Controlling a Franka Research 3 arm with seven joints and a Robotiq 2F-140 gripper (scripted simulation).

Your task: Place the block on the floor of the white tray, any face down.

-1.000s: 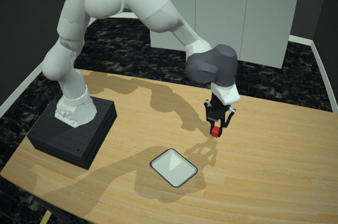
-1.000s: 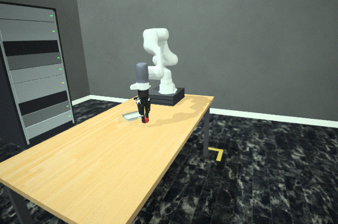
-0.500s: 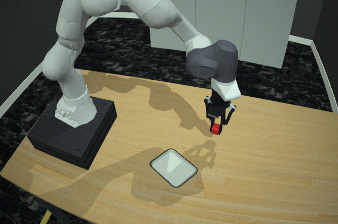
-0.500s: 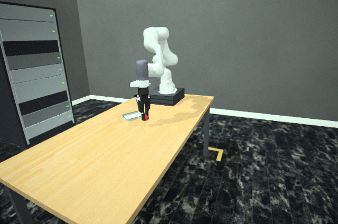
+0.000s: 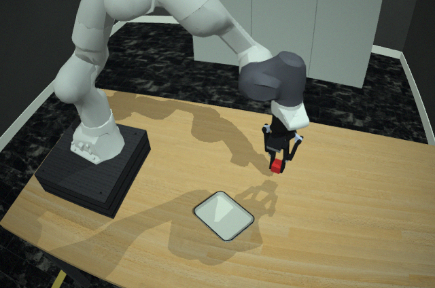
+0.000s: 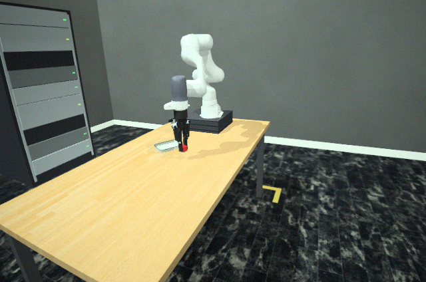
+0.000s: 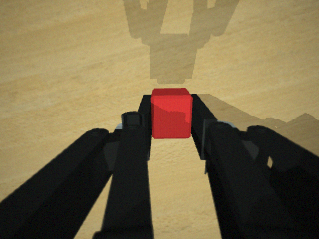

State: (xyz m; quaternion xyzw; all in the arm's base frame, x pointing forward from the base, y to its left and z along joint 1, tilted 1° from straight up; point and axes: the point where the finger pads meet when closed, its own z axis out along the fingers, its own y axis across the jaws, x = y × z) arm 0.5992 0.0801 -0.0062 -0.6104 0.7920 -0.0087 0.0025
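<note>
My hand is 14 cm past the white tray, 20 cm to the left of it and 8 cm above it. Also, from my hand: red block (2 cm below).
</note>
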